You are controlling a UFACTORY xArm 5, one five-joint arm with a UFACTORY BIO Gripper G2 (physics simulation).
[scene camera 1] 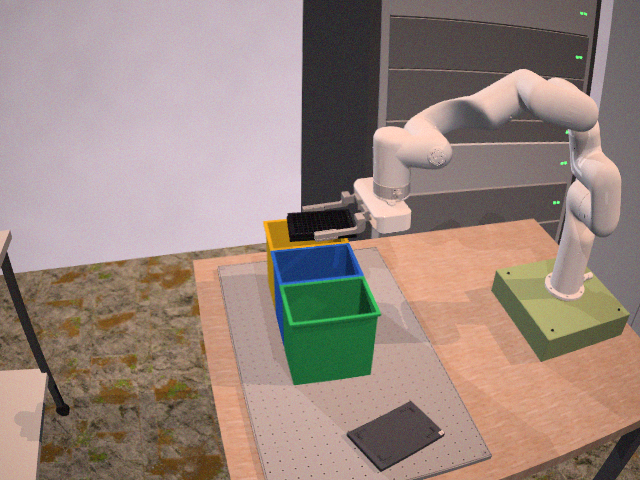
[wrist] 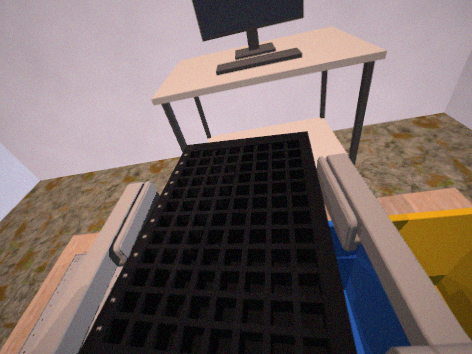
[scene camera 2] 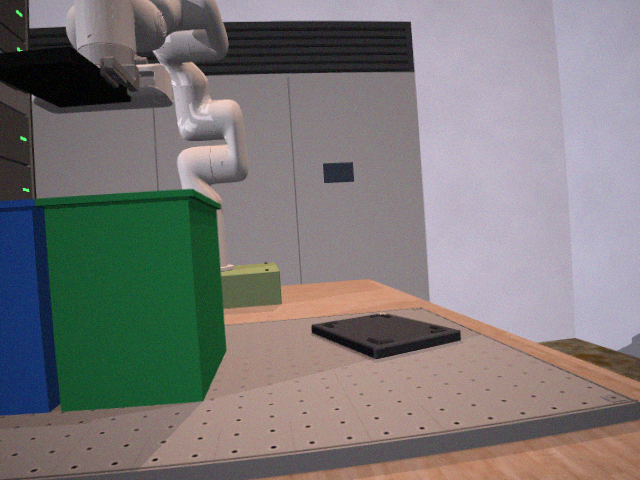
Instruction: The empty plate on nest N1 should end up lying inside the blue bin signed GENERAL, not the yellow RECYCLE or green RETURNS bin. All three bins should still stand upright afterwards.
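The black gridded plate is held about level, well above the bin rims. My gripper is shut on its two long sides. The blue bin stands upright between the other two; in the wrist view part of it shows below the plate's right edge. The yellow bin is farther right there. The green bin stands upright and does not show in the wrist view. The bin signs are not visible.
A dark flat nest lies on the perforated board, its label unreadable. The arm stands on a green base block. A desk with a monitor stands beyond the table.
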